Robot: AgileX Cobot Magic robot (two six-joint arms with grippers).
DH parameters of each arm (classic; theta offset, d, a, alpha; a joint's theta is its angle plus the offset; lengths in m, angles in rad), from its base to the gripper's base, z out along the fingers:
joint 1: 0 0.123 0 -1.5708
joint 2: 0.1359 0 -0.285 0
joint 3: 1.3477 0 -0.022 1.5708
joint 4: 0 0.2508 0 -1.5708
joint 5: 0 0 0.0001 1.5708
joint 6: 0 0.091 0 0
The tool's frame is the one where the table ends.
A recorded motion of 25 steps. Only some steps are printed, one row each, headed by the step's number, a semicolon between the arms.
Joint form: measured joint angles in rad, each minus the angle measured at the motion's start. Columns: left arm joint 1, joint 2, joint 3, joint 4, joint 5, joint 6; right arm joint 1, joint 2, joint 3, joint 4, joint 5, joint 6.
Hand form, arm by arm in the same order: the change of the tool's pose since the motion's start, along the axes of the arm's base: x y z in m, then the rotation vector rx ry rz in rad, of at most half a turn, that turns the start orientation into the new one. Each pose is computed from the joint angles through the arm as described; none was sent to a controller.
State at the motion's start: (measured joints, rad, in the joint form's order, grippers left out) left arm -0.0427 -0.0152 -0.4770 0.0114 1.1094 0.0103; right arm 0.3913 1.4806 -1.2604 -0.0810 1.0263 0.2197
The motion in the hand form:
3: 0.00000 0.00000 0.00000 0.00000 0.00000 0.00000; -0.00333 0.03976 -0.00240 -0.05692 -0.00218 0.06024
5: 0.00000 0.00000 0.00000 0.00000 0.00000 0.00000; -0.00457 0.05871 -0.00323 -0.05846 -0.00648 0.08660
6: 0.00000 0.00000 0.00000 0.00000 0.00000 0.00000; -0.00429 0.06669 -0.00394 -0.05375 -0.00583 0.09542
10: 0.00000 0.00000 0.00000 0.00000 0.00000 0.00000; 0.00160 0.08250 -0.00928 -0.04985 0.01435 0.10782
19: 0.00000 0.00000 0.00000 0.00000 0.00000 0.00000; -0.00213 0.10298 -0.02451 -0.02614 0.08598 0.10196
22: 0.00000 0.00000 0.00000 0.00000 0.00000 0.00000; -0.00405 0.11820 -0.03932 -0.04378 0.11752 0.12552
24: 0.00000 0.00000 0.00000 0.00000 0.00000 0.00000; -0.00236 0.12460 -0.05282 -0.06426 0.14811 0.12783
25: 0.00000 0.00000 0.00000 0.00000 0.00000 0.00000; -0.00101 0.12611 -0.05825 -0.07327 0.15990 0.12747
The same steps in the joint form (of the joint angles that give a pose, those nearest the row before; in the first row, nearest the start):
3: 0.0000 0.0000 0.0000 0.0000 0.0000 0.0000; 0.1442 0.0571 -0.0536 -0.0910 0.0312 0.1006
5: 0.0000 0.0000 0.0000 0.0000 0.0000 0.0000; 0.2006 0.0872 -0.0839 -0.1069 0.0346 0.1350
6: 0.0000 0.0000 0.0000 0.0000 0.0000 0.0000; 0.2203 0.1031 -0.0995 -0.1068 0.0346 0.1469
10: 0.0000 0.0000 0.0000 0.0000 0.0000 0.0000; 0.2462 0.1573 -0.1460 -0.0963 0.0440 0.1587
19: 0.0000 0.0000 0.0000 0.0000 0.0000 0.0000; 0.2893 0.2088 -0.1584 -0.0497 0.0563 0.2029
22: 0.0000 0.0000 0.0000 0.0000 0.0000 0.0000; 0.3251 0.2539 -0.1622 -0.0474 0.0518 0.2155
24: 0.0000 0.0000 0.0000 0.0000 0.0000 0.0000; 0.3351 0.2913 -0.1622 -0.0464 0.0518 0.2226
25: 0.0000 0.0000 0.0000 0.0000 0.0000 0.0000; 0.3358 0.3062 -0.1622 -0.0464 0.0518 0.2233

